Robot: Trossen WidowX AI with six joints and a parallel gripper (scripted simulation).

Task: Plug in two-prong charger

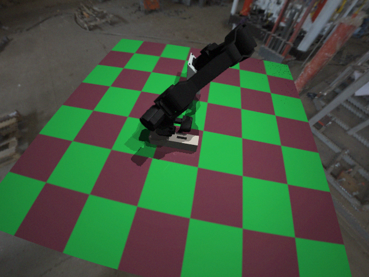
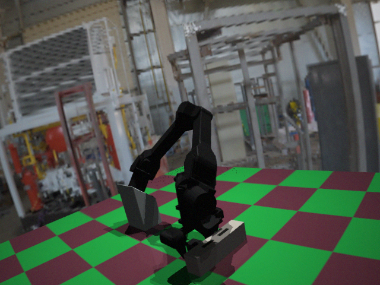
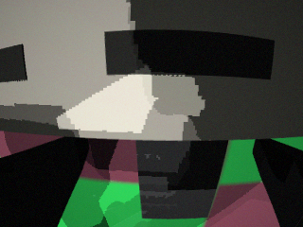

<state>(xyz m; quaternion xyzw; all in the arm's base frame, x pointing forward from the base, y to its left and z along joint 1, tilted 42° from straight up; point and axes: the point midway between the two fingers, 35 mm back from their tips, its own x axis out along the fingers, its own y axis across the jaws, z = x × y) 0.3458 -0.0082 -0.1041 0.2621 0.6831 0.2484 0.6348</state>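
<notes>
The black two-prong charger is 2 cm ahead of my gripper tip and 1 cm above it.
</notes>
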